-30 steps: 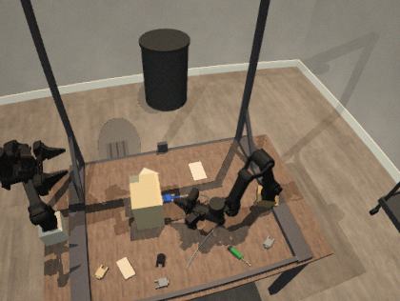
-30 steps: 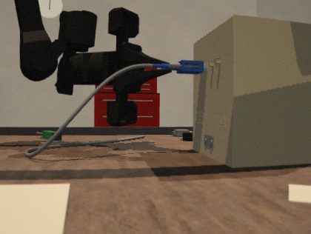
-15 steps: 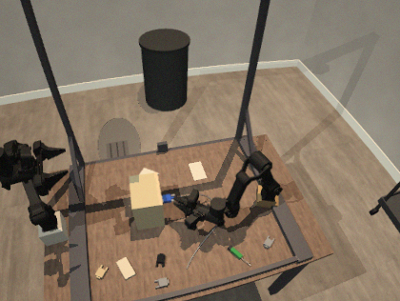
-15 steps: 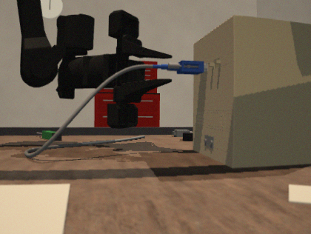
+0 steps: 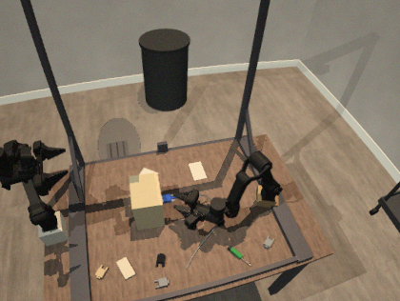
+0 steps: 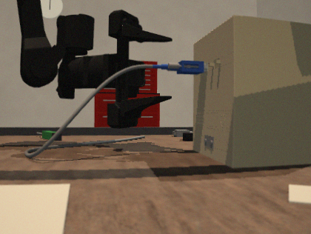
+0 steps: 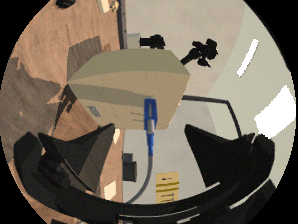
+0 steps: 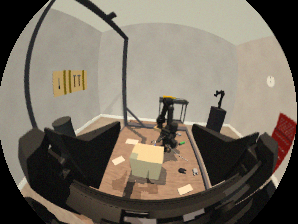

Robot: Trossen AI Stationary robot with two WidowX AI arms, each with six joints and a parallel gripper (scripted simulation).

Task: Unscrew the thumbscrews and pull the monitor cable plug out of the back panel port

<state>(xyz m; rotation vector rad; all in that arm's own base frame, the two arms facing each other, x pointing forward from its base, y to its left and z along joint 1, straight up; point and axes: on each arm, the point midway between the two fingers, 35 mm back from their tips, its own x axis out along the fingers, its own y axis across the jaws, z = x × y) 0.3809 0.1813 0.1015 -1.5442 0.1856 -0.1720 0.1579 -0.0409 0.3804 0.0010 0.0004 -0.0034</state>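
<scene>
My left gripper is now 5 cm to the left of the blue plug and 3 cm past it. Also, from my left hand: back panel: 8 cm to the right, 6 cm behind, 4 cm below; then beige box: 14 cm to the right, 6 cm behind, 4 cm below.
</scene>
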